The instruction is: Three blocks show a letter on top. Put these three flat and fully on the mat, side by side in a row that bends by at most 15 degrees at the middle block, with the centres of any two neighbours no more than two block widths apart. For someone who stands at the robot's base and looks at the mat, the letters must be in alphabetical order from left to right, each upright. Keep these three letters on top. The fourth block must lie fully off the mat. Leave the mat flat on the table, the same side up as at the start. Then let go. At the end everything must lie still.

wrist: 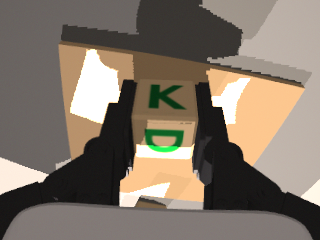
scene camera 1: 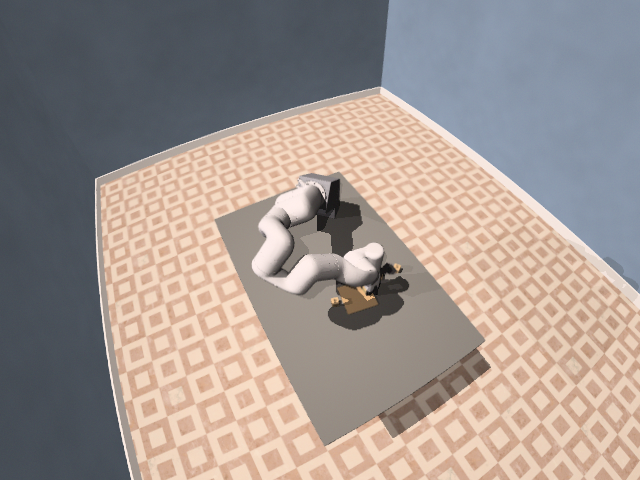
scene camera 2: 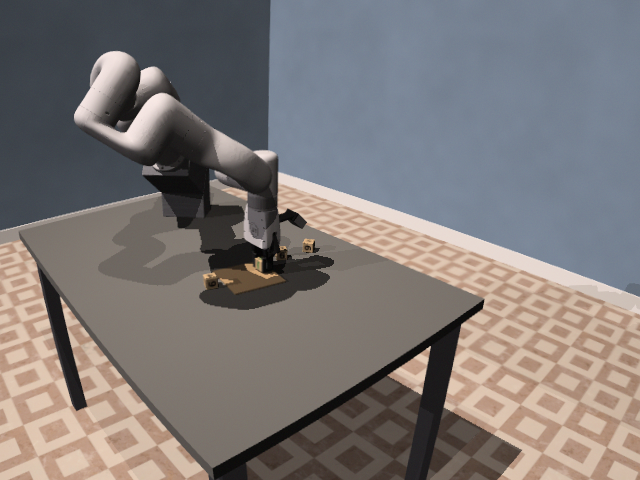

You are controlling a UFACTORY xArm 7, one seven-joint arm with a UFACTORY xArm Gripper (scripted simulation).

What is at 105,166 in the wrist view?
The gripper.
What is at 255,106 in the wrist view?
A tan mat.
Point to a tan mat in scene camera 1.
354,299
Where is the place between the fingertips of the gripper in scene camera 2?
263,268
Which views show the tan mat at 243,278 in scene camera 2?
The wrist view, scene camera 1 and scene camera 2: all of them.
